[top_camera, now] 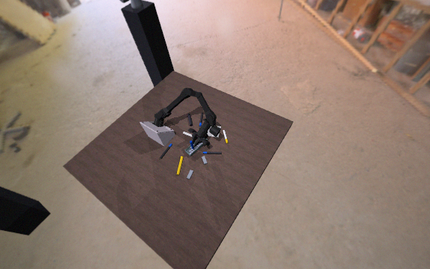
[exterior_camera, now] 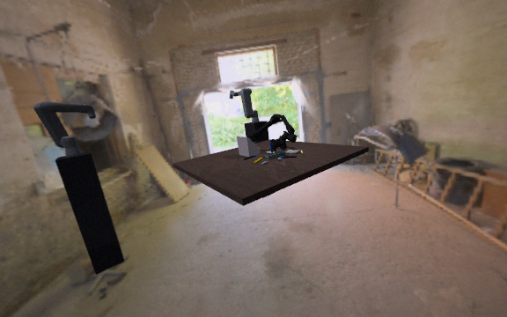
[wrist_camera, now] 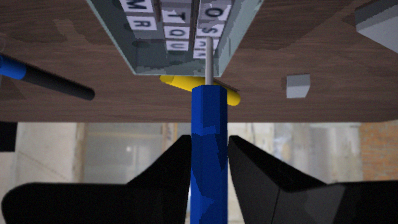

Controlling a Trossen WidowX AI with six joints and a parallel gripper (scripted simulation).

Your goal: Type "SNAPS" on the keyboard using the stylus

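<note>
Now: the white pad 230 mm to the left of my gripper tip, 70 mm below it and 30 mm ahead of it.
</note>
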